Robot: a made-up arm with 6 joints.
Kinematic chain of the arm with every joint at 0, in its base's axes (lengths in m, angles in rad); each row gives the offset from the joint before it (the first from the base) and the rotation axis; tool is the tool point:
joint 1: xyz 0 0 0.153 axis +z
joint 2: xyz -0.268 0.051 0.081 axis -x
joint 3: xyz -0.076 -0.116 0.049 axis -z
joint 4: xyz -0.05 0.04 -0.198 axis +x
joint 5: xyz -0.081 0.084 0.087 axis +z
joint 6: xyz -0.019 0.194 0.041 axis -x
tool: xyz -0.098 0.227 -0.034
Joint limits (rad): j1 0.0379..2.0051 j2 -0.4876..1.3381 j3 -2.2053..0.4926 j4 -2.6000..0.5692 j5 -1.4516..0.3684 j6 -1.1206..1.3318
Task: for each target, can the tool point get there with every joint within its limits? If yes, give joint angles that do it. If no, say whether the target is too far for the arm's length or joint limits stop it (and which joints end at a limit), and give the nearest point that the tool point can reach.
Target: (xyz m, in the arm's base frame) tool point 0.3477 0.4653 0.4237
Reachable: no: joint limits stop it (at a limit: joint 1, joint 2, joint 3, joint 4, joint 5) | nearest point 0.3688 0.2970 0.3860 | short by 0.174 m
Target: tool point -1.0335 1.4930 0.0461
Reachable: no: too far | nearest point -0.6148 0.5820 0.0616 | short by 1.003 m
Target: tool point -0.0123 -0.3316 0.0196
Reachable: yes | joints 0.4131 0.4773 -0.4655 -2.1575 -1.2743 0.8718
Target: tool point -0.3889 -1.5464 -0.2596
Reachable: no: too far | nearest point -0.2361 -0.9386 -0.1000 | short by 0.647 m
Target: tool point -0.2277 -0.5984 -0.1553
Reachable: yes | joints 1.3856 0.1291 -0.6705 -0.4049 -0.5614 1.0500
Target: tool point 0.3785 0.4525 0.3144
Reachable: no: joint limits stop it (at a limit: joint 1, joint 3, joint 4, joint 5) | nearest point 0.3904 0.3048 0.3073 | short by 0.148 m
